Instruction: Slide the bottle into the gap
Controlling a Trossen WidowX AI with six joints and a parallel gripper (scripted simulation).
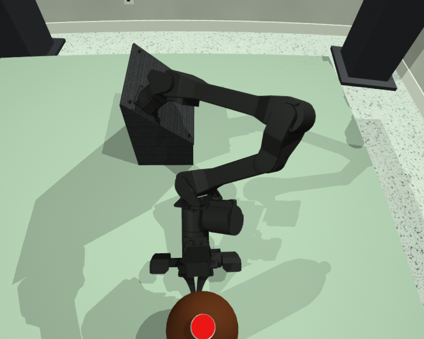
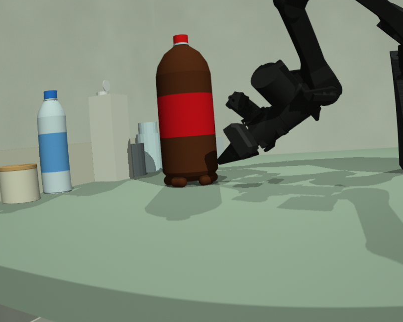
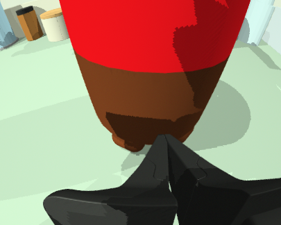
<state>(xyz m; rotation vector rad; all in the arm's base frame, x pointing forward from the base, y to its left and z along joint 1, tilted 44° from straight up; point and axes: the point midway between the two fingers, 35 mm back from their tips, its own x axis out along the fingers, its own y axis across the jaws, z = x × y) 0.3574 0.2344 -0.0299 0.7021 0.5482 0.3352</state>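
The brown cola bottle lies 90 mm ahead of my hand, 20 mm to the left of it and 90 mm above it. Round my hand: cream canister: 320 mm ahead, 270 mm to the left, 20 mm below; grey cup: 370 mm ahead, 140 mm to the right, 40 mm below; blue-labelled water bottle: 340 mm ahead, 160 mm to the left, 50 mm above.
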